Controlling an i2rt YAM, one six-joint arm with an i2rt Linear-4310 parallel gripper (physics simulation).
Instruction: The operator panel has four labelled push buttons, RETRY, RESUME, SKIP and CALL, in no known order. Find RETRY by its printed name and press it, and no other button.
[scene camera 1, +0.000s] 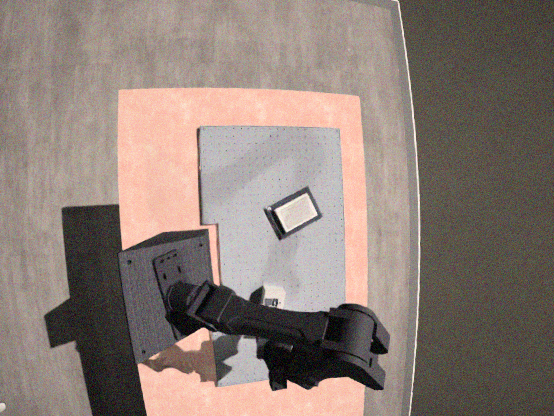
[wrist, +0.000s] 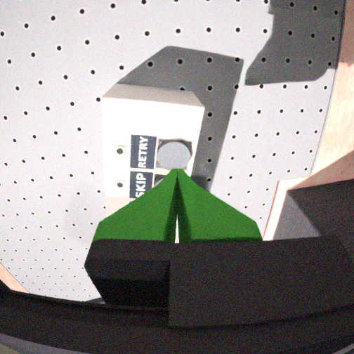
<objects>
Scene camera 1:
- pale dimpled block: 294, 213
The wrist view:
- my gripper: 176, 177
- white operator panel: 134, 119
</objects>
